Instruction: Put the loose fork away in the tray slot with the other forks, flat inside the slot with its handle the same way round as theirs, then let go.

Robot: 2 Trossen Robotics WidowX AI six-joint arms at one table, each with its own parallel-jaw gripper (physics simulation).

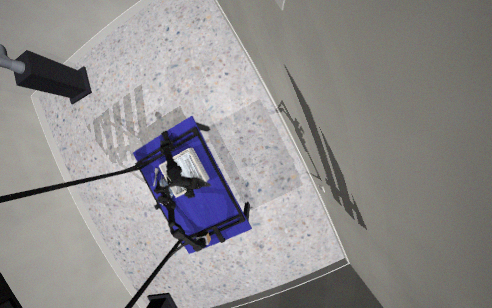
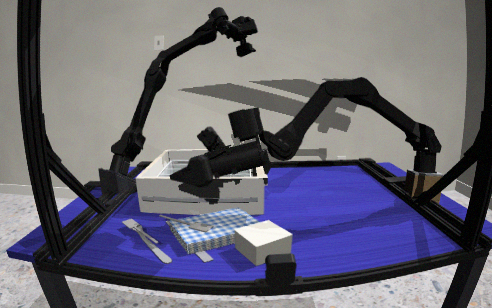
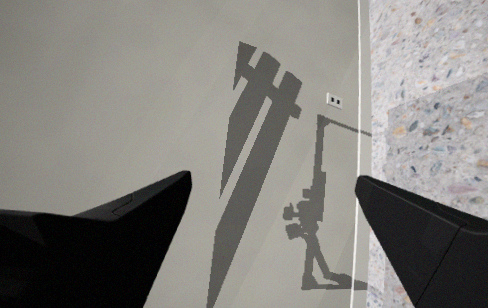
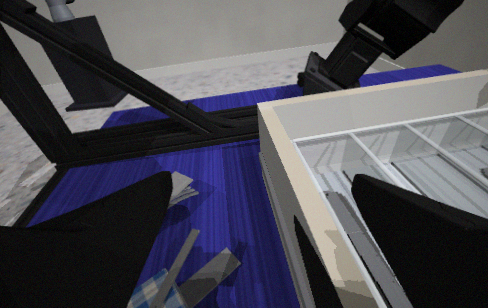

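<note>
A grey piece of cutlery with a flat, slightly notched head (image 2: 131, 223) lies crossed with another piece (image 2: 161, 254) on the blue table at left. A third thin piece (image 2: 195, 224) lies on the checked cloth. Which is the loose fork is too small to tell. The cutlery tray (image 2: 225, 206) (image 4: 280, 135) has pale dividers; grey cutlery (image 4: 357, 230) lies in its nearest slot. My right gripper (image 2: 175, 177) (image 4: 263, 181) is open and empty over the tray's front wall, one finger over the inside, the other outside. My left gripper (image 3: 273, 181) is open and empty, raised high, facing the wall.
The blue-and-white checked cloth (image 2: 220, 239) lies before the tray, with a flat grey end (image 2: 204, 256) sticking out beneath. A white box (image 2: 263, 240) stands at its right. Black frame rails and posts (image 2: 30, 125) surround the blue table (image 2: 340, 215) (image 1: 212, 205).
</note>
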